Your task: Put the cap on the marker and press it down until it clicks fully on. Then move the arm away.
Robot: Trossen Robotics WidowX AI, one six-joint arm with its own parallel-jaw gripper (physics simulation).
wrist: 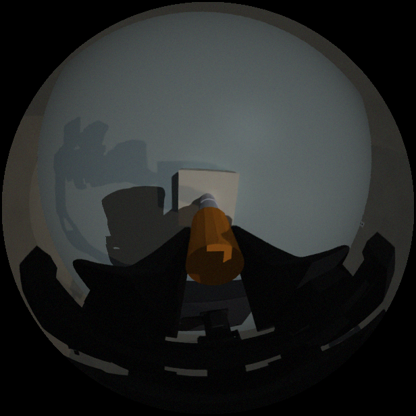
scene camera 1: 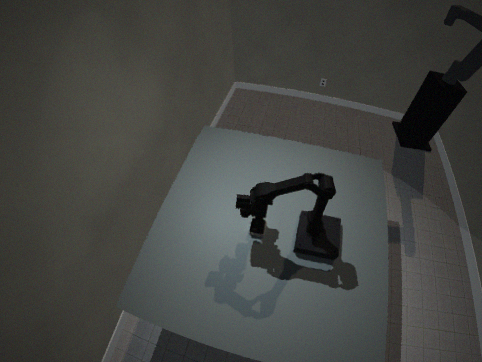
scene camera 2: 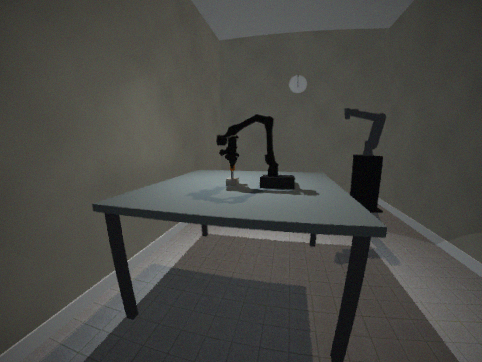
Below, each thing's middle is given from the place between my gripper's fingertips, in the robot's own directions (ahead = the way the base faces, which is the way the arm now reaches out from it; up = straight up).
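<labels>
Hand: 9 cm above pale block (wrist: 192, 182).
</labels>
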